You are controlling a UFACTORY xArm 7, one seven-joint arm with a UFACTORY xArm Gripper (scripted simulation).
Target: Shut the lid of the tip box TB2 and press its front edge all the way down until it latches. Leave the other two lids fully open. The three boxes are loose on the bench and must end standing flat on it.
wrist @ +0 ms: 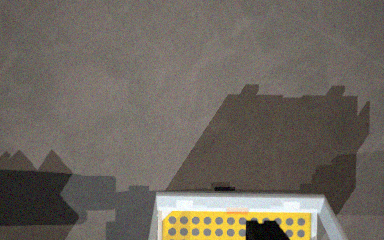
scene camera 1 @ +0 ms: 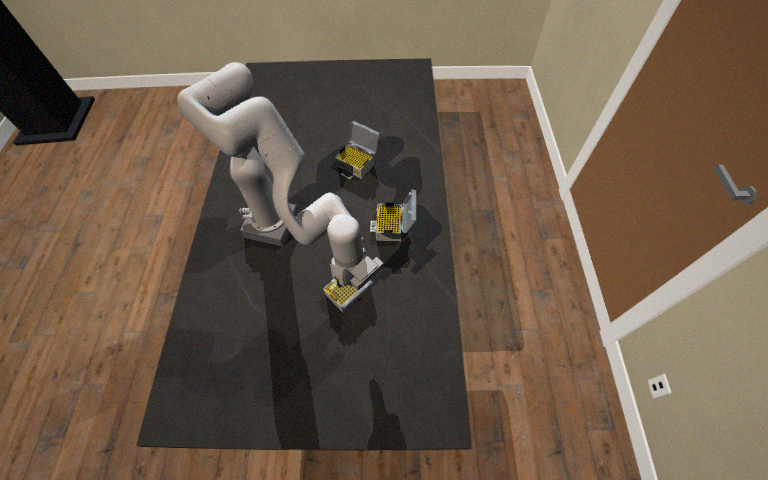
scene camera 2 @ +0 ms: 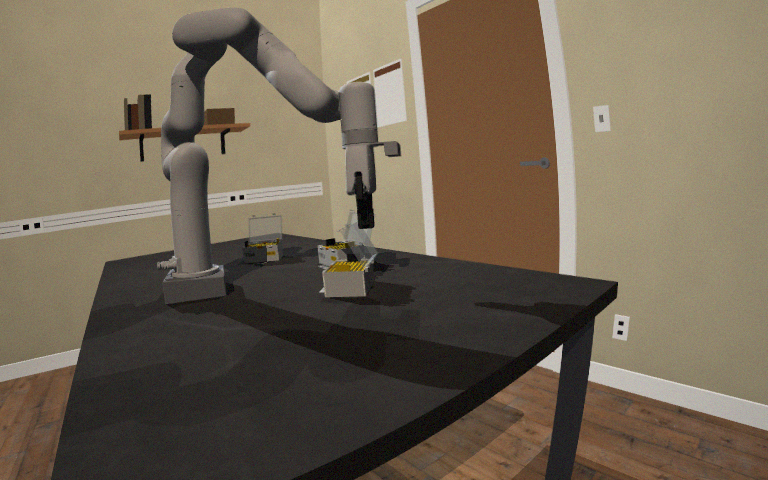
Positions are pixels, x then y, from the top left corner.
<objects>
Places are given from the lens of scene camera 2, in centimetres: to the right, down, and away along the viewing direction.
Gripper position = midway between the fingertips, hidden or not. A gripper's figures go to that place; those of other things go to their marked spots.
my gripper (scene camera 2: 366, 228): -4, -2, 82
tip box (scene camera 2: 347, 283): -7, 9, 78
</objects>
